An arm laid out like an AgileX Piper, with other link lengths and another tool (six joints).
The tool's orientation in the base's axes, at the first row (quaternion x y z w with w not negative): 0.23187, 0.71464, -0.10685, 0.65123
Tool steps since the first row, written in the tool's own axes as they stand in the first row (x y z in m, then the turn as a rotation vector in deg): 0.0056, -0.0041, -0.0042, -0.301, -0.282, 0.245; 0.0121, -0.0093, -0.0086, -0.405, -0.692, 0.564; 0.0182, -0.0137, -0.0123, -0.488, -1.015, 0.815; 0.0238, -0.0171, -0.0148, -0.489, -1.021, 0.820; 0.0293, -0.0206, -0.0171, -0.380, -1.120, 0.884; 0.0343, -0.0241, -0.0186, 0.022, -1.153, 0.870; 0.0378, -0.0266, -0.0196, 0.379, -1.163, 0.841; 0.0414, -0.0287, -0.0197, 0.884, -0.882, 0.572; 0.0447, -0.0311, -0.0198, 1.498, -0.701, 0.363; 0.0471, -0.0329, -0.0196, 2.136, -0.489, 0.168; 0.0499, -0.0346, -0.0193, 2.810, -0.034, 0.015; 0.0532, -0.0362, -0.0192, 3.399, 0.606, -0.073
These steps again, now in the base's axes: -0.0059, -0.0006, -0.0056, 0.097, -0.415, 0.221; -0.0125, -0.0019, -0.0121, 0.189, -0.936, 0.221; -0.0181, -0.0028, -0.0183, 0.262, -1.347, 0.222; -0.0221, -0.0036, -0.0240, 0.264, -1.355, 0.221; -0.0261, -0.0045, -0.0296, 0.269, -1.449, 0.091; -0.0293, -0.0059, -0.0348, 0.223, -1.394, -0.306; -0.0315, -0.0070, -0.0385, 0.177, -1.321, -0.654; -0.0327, -0.0080, -0.0423, 0.050, -0.857, -1.072; -0.0341, -0.0094, -0.0459, -0.076, -0.487, -1.620; -0.0348, -0.0106, -0.0486, -0.177, -0.091, -2.189; -0.0355, -0.0117, -0.0516, -0.127, 0.504, -2.762; -0.0363, -0.0125, -0.0551, 0.070, 1.214, -3.232
